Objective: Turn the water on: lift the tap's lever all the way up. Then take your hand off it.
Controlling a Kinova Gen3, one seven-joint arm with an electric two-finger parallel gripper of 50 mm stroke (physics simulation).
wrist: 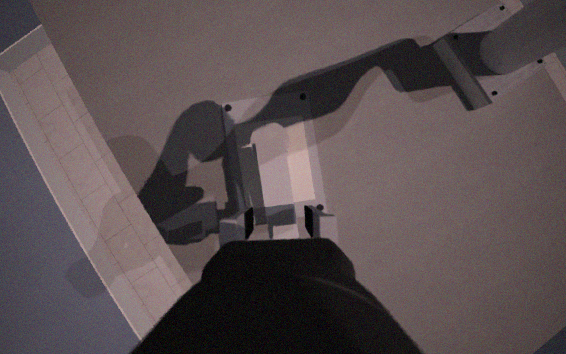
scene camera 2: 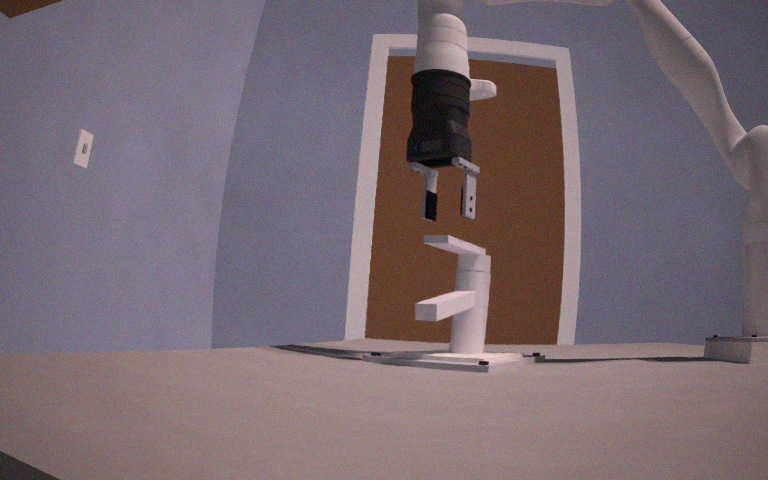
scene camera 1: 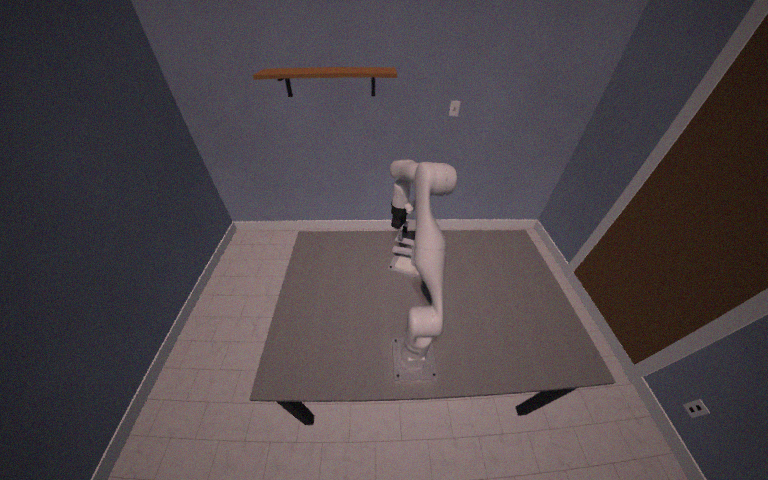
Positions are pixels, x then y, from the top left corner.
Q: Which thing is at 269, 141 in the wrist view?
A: A flat lever.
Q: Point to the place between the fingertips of the gripper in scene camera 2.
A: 447, 218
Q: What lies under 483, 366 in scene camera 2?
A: A square base plate.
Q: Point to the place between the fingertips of the gripper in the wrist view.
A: At 279, 217
